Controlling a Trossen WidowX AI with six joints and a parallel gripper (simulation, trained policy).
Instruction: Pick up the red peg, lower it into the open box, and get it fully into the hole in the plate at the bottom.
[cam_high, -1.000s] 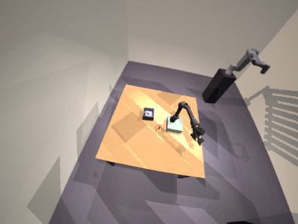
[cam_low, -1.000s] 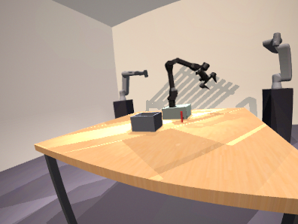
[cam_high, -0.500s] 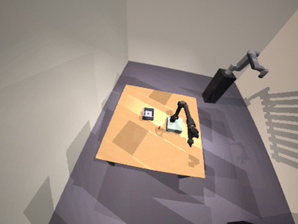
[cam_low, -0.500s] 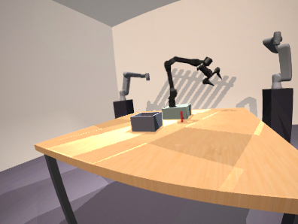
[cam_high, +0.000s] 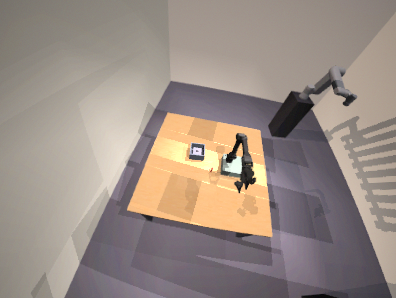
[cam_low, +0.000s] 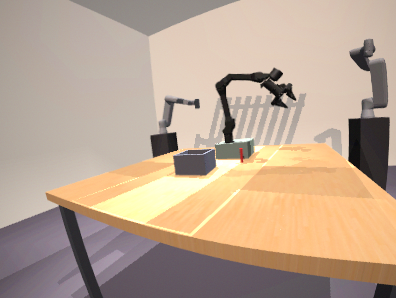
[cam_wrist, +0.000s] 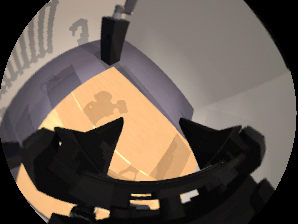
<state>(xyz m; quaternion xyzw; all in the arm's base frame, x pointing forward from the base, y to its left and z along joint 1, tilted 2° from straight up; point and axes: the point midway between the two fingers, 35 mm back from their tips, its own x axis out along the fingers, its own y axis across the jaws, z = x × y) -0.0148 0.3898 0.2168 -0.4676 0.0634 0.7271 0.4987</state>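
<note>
Right now the red peg is 19 cm ahead of my gripper tip, 31 cm to the right of it and 26 cm below it. Round my gripper tip: plate 35 cm ahead, 51 cm to the right, 26 cm below; then grey box 35 cm ahead, 51 cm to the right, 27 cm below.
</note>
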